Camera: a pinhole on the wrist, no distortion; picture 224 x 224 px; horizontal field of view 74.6 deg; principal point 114.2 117.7 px. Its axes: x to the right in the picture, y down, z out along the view. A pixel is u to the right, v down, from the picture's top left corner.
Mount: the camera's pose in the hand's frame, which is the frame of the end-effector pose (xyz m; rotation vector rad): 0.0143 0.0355 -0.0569 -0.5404 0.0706 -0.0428
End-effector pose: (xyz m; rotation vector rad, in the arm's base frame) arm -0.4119 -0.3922 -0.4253 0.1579 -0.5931 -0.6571
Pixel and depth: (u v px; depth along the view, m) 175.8 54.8 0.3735
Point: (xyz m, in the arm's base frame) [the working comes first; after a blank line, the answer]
In the camera's frame: 0.1565 -0.1598 0.3735

-0.4348 -0.4344 -0.0308
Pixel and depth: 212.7 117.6 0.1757
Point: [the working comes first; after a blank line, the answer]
In the camera's frame: 0.1177 -0.0001 0.1757

-0.3062 -0.3847 -0.2479
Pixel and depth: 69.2 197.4 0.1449
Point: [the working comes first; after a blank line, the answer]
In the camera's frame: -0.0444 0.0786 0.1449

-0.3440 -0.2392 -0.3518
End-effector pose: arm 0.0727 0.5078 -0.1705 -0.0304 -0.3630 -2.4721
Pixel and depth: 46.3 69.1 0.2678
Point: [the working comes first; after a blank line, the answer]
In the camera's frame: -0.1237 -0.0885 0.2678

0.1921 0.5411 0.0620
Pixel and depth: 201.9 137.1 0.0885
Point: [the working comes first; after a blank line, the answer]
In the camera's frame: 0.0528 0.0117 0.0885

0.0651 0.3998 -0.1309
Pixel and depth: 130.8 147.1 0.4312
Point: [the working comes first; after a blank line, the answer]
In the camera's frame: 0.0487 0.0862 0.4312

0.1718 0.2704 0.1771
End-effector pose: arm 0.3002 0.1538 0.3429 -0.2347 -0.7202 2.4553
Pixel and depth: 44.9 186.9 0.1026
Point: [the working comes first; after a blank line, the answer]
In the camera's frame: -0.0484 0.0483 0.1026

0.2557 0.0439 0.2786
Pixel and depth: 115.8 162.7 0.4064
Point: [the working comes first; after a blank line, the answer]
In the camera's frame: 0.0044 0.1244 0.4064

0.0209 -0.1602 0.3426
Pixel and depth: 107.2 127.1 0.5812
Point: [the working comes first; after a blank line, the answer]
In the camera's frame: -0.0277 0.0372 0.5812

-0.0316 -0.2703 0.4986
